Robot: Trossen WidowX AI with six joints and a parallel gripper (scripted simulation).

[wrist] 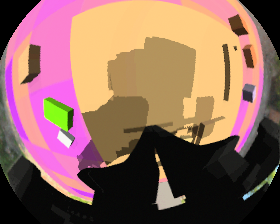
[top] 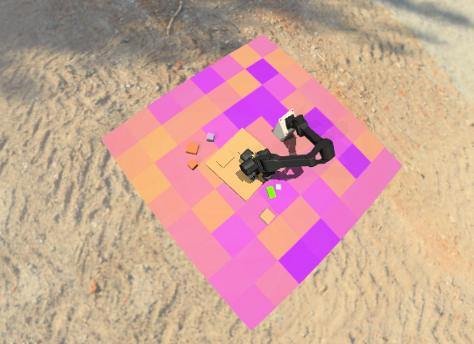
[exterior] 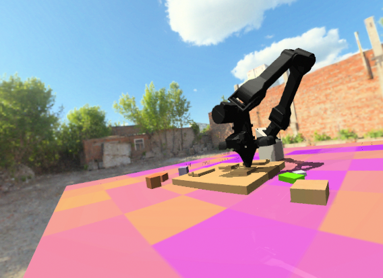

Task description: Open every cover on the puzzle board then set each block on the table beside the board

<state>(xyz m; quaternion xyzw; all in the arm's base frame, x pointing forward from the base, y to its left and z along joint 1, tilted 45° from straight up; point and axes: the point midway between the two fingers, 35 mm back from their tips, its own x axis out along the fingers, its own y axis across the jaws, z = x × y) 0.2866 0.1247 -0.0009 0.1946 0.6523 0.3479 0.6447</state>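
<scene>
The tan puzzle board is 70 mm to the right of my gripper tip, 10 mm below it and 10 mm ahead of it. From my gripper tip the other things lie so: green block: 150 mm to the left, 20 mm below; greyish-purple block: 290 mm to the right, 90 mm ahead, 10 mm below; tan block: 230 mm to the left, 100 mm ahead, 10 mm below.
</scene>
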